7 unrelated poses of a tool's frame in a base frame.
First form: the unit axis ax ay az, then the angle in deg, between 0 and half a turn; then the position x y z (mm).
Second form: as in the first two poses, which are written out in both.
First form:
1: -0.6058 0.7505 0.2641 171.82 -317 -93 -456
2: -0.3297 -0.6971 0.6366 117.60 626 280 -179
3: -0.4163 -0.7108 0.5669 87.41 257 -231 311
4: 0.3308 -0.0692 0.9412 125.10 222 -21 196
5: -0.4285 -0.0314 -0.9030 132.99 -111 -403 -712
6: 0.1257 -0.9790 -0.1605 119.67 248 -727 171
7: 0.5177 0.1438 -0.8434 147.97 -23 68 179
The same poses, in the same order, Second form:
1:
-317 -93 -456
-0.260 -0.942 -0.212
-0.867 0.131 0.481
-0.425 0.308 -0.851

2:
626 280 -179
-0.304 -0.228 -0.925
0.901 0.248 -0.357
0.311 -0.942 0.130

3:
257 -231 311
0.211 -0.284 -0.935
0.849 0.528 0.031
0.485 -0.801 0.352

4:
222 -21 196
-0.403 -0.806 0.434
0.734 -0.567 -0.373
0.547 0.168 0.820

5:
-111 -403 -712
-0.373 0.683 0.628
-0.638 -0.680 0.361
0.674 -0.266 0.690

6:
248 -727 171
-0.471 -0.045 -0.881
-0.323 0.938 0.126
0.820 0.344 -0.456

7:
-23 68 179
-0.353 0.585 -0.731
-0.310 -0.810 -0.499
-0.883 0.050 0.467

